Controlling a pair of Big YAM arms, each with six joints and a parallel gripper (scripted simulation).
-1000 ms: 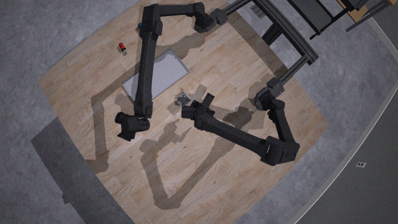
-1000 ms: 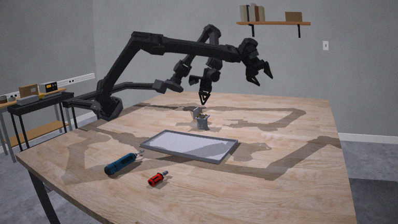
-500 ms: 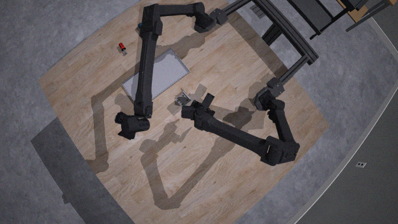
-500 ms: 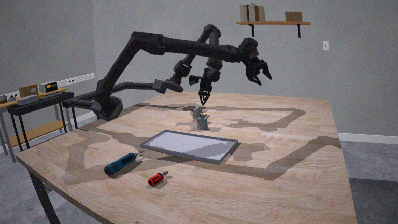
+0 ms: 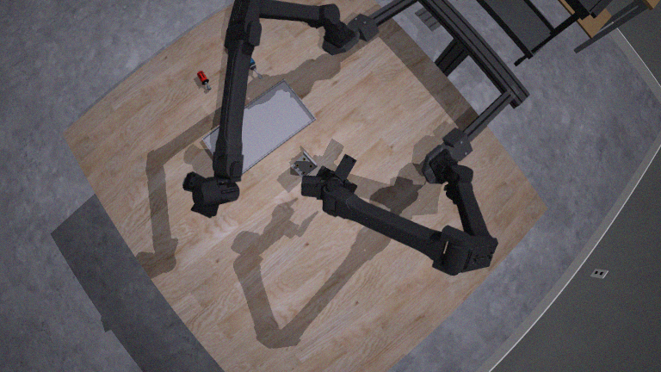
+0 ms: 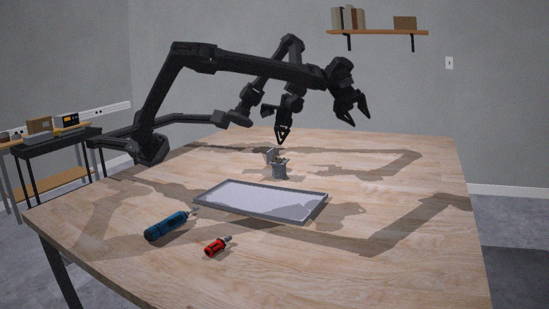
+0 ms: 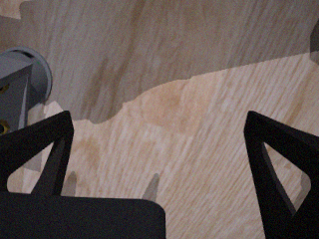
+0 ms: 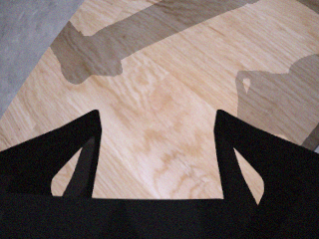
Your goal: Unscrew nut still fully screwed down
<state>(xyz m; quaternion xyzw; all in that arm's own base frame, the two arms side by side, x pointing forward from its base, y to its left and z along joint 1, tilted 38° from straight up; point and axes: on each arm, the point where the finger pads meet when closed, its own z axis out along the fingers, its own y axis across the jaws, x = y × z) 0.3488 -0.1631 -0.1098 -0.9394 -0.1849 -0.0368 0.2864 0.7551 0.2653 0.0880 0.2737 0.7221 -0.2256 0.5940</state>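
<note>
The nut lies 100 mm to the right of my left hand, 70 mm ahead of it and 50 mm below it. From my left hand the other things lie so: shallow grey tray (360 mm to the right, 110 mm below, 100 mm ahead); grey bracket plate (120 mm to the right, 50 mm ahead, 40 mm below); joint module (120 mm to the right, 80 mm below, 50 mm ahead).
</note>
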